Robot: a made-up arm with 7 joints.
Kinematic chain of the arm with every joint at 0, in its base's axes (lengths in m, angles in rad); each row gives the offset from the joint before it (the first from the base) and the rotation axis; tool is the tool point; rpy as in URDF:
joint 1: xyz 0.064 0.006 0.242 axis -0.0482 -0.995 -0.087
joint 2: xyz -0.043 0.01 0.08 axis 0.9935 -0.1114 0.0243
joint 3: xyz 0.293 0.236 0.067 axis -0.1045 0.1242 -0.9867
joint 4: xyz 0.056 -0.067 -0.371 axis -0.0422 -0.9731 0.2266
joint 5: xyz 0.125 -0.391 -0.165 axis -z
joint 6: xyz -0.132 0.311 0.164 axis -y
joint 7: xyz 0 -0.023 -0.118 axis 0.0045 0.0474 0.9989
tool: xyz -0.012 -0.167 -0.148 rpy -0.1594 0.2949 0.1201
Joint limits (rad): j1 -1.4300..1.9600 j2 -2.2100..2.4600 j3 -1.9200..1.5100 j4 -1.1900..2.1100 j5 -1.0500..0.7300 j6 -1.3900..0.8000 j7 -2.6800..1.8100
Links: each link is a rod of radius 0.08 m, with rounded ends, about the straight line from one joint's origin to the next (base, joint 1, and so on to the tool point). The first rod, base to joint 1, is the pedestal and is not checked.
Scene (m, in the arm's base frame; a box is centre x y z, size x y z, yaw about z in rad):
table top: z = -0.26
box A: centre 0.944 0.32 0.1 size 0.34 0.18 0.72 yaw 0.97
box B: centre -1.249 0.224 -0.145 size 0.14 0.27 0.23 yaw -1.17
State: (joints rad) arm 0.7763 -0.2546 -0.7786 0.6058 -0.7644 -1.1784 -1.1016
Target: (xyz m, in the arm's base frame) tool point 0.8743 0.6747 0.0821
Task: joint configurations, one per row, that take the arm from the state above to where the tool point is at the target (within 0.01 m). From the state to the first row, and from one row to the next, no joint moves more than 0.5 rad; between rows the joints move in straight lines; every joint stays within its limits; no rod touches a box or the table.
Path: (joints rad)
1: 0.9823 -0.0356 -0.6713 0.8816 -0.5153 -1.0507 -0.6630
2: 1.1883 0.1833 -0.5641 1.1573 -0.2661 -0.9230 -0.2243
3: 1.3943 0.4023 -0.4568 1.4331 -0.0170 -0.7953 0.2143
4: 1.6003 0.6212 -0.3495 1.7088 0.2322 -0.6676 0.6529
5: 1.1779 0.8692 -0.6636 1.5659 0.1003 -0.7550 0.6914
6: 0.7554 1.1172 -0.9777 1.4229 -0.0316 -0.8424 0.7298
7: 0.3330 1.3651 -1.2918 1.2799 -0.1635 -0.9298 0.7683
8: -0.0895 1.6131 -1.6059 1.1370 -0.2954 -1.0172 0.8067
9: -0.5119 1.8611 -1.9200 0.9940 -0.4273 -1.1046 0.8452
10: -0.3347 1.4452 -1.8840 1.0243 -0.4465 -0.9935 0.3628
11: -0.1575 1.0293 -1.8480 1.0545 -0.4656 -0.8825 -0.1195
12: 0.0197 0.6134 -1.8121 1.0848 -0.4848 -0.7715 -0.6019
13: 0.1969 0.1975 -1.7761 1.1150 -0.5039 -0.6604 -1.0843

